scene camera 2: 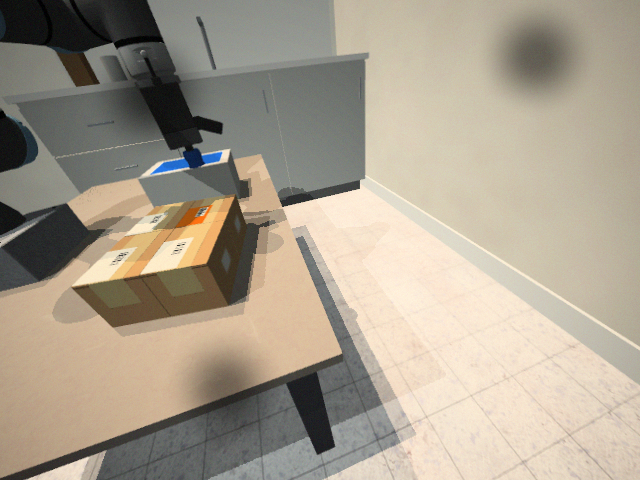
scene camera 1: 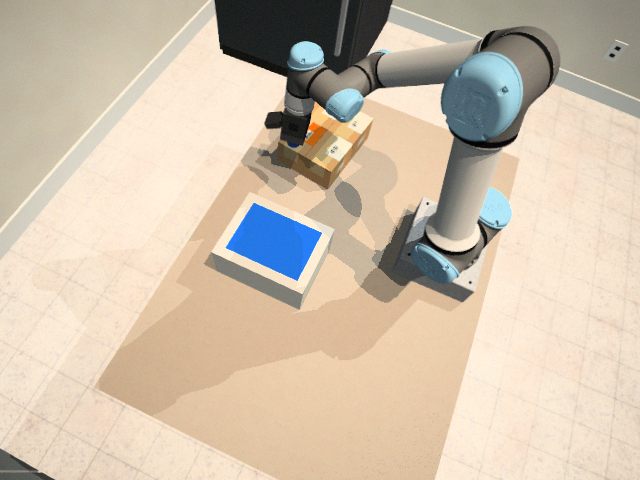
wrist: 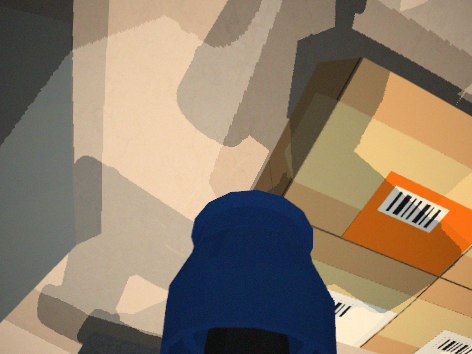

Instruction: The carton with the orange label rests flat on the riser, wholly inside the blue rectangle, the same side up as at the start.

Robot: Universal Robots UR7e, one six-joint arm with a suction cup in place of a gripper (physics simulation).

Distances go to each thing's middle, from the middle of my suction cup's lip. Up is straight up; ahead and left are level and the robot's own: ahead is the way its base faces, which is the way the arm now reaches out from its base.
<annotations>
My suction cup is 2 cm past the white riser with blue rectangle (scene camera 1: 279,252), 29 cm to the right of it and 11 cm above it.
</annotations>
